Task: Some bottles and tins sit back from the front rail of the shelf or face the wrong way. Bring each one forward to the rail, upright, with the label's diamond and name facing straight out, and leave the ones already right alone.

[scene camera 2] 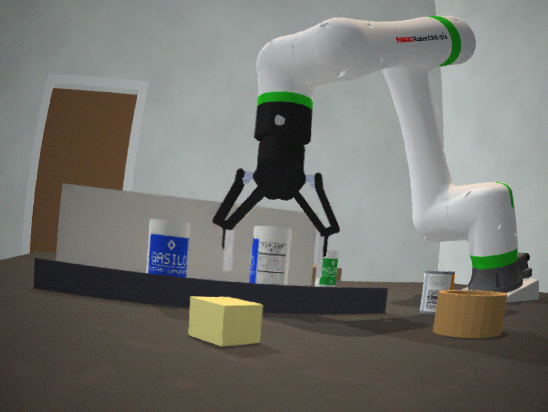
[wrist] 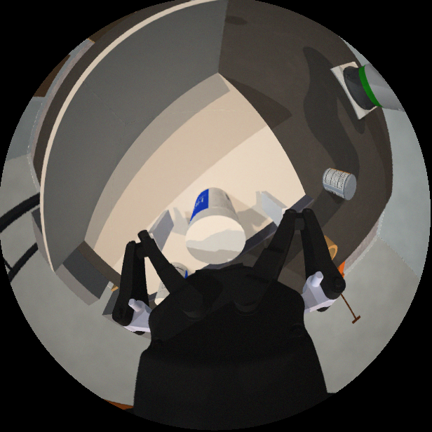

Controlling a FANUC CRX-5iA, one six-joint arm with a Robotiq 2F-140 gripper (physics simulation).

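Places are measured from the arm's base along level axes (x ahead, y left, z up), in millimetres.
Pixels of known places: gripper, fingertip midpoint: [scene camera 2: 272,274]; arm's base, origin of the base link: [scene camera 2: 495,286].
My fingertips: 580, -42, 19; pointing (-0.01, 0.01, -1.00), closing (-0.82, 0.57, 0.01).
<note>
For each thing: its middle in the pictures, then the offset to it from my fingertips, as dx, dy, dz. "spot": a spot on its surface instead.
- white bottle, surface spot: [scene camera 2: 272,260] spot: +16, +30, +23
- blue GASILO bottle, surface spot: [scene camera 2: 169,255] spot: +192, +81, +19
- small green-labelled bottle, surface spot: [scene camera 2: 328,271] spot: -324, -332, -6
- silver tin, body centre: [scene camera 2: 437,292] -229, +159, -13
- orange-brown cylinder, body centre: [scene camera 2: 470,312] -110, +335, -24
- yellow block, body centre: [scene camera 2: 224,320] +189, +287, -30
A white bottle [scene camera 2: 272,260] [wrist: 216,237] stands upright behind the dark front rail [scene camera 2: 125,289] [wrist: 304,201], its printed text panel facing the scene camera and a blue strip at its left. My gripper [scene camera 2: 274,247] [wrist: 215,208] points down, open, with a finger on each side of this bottle and space between. A blue GASILO bottle [scene camera 2: 169,255] stands upright to the left, diamond and name facing out. In the wrist view a bottle [wrist: 167,287] is partly hidden by the gripper. A small green-labelled bottle [scene camera 2: 328,271] shows behind the right finger. Distances to the rail are hard to judge.
A silver tin [scene camera 2: 436,292] [wrist: 340,183] stands on the table right of the shelf, text panel showing. An orange-brown cylinder [scene camera 2: 468,315] [wrist: 330,248] is near it. A yellow block [scene camera 2: 225,321] lies before the rail. A tall panel [scene camera 2: 105,215] [wrist: 135,100] backs the shelf.
</note>
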